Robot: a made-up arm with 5 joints.
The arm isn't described. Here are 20 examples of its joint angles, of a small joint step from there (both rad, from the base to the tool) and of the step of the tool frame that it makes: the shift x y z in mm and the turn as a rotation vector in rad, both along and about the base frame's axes.
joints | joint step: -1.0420 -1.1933 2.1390 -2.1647 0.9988 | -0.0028 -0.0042 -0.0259 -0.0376 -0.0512
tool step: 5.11 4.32 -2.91 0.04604 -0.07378 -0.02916
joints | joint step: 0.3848 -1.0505 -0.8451 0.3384 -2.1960 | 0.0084 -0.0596 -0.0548 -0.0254 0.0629
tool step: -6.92 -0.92 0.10 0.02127 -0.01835 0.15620
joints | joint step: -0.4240 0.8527 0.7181 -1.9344 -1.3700 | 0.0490 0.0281 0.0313 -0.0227 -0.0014
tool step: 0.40 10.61 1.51 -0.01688 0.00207 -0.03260
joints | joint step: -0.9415 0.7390 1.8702 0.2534 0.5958 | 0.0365 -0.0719 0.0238 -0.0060 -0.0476
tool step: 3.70 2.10 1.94 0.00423 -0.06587 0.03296
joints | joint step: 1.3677 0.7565 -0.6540 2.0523 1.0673 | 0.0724 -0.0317 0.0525 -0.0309 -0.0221
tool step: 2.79 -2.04 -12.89 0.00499 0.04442 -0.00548
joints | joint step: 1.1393 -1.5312 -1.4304 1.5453 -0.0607 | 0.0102 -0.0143 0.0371 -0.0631 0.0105
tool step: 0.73 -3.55 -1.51 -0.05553 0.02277 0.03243
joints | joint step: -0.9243 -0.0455 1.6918 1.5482 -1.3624 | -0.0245 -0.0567 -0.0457 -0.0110 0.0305
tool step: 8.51 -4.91 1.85 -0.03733 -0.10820 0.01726
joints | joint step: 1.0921 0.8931 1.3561 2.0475 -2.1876 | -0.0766 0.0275 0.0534 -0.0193 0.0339
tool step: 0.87 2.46 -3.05 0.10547 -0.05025 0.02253
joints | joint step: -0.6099 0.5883 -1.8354 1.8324 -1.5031 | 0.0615 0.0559 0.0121 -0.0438 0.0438
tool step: 8.95 15.29 0.34 -0.08107 0.07780 -0.07494
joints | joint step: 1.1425 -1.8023 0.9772 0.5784 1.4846 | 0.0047 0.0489 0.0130 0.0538 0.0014
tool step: -0.65 -0.44 -6.45 -0.06408 -0.07282 -0.00882
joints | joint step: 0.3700 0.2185 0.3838 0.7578 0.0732 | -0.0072 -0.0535 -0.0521 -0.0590 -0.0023
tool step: -5.67 5.62 0.06 -0.02609 0.00983 0.13425
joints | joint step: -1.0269 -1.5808 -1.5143 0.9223 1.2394 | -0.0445 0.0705 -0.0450 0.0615 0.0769
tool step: -3.56 -1.35 5.47 0.17249 -0.00919 0.01651
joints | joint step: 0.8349 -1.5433 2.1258 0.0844 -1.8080 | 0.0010 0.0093 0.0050 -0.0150 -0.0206
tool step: -0.22 0.46 0.64 0.01178 0.00371 -0.02742
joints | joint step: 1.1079 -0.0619 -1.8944 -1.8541 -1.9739 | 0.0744 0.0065 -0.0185 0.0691 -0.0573
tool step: 4.90 0.73 -11.30 -0.04490 -0.01234 0.07321
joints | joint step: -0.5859 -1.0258 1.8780 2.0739 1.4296 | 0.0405 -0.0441 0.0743 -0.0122 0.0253
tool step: -5.64 1.35 -0.81 -0.04629 0.05039 0.05206
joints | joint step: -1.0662 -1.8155 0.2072 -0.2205 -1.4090 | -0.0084 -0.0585 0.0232 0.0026 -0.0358
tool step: -0.95 1.11 -0.28 -0.05416 -0.04253 0.00702
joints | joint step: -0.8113 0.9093 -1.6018 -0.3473 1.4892 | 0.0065 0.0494 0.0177 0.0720 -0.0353
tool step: 2.72 8.98 3.31 0.05051 0.02313 -0.11320
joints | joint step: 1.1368 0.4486 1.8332 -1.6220 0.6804 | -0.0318 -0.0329 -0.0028 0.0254 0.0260
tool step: 0.34 -1.39 8.58 0.04946 0.01270 -0.01115
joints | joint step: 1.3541 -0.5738 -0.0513 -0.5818 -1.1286 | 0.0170 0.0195 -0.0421 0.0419 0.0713
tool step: -1.73 0.92 -3.38 0.02083 -0.06685 0.04751
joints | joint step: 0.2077 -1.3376 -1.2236 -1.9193 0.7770 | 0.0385 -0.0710 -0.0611 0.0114 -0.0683
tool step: -0.26 12.19 -1.22 0.02459 -0.06036 0.11692
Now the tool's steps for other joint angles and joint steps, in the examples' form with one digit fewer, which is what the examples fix.
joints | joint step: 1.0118 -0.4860 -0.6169 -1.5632 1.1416 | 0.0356 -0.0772 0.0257 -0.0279 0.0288
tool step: 14.5 1.7 -6.4 0.0028 0.1117 -0.0009
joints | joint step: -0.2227 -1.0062 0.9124 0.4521 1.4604 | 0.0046 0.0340 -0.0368 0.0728 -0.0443
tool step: 3.2 5.6 -1.3 -0.0514 0.0236 -0.0631
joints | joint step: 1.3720 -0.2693 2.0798 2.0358 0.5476 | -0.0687 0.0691 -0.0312 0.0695 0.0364
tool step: -4.5 1.1 2.7 0.0402 -0.0039 -0.0135
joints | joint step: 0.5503 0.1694 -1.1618 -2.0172 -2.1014 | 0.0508 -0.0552 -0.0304 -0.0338 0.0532
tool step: 6.0 5.5 2.9 -0.0439 0.0961 0.0320
